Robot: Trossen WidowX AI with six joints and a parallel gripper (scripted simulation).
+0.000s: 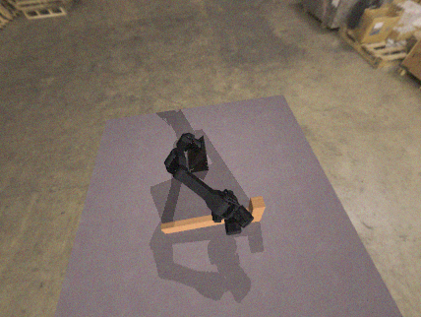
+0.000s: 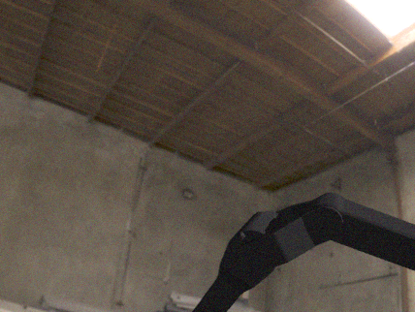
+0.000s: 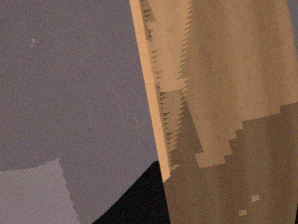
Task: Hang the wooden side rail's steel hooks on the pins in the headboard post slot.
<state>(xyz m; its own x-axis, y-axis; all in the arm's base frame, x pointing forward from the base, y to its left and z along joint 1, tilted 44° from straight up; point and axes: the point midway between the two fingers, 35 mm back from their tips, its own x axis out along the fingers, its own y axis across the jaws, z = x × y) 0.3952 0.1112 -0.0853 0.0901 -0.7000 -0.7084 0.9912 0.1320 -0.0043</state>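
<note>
The headboard post is 11 cm to the left of my gripper tip, 5 cm above it and 1 cm behind it.
</note>
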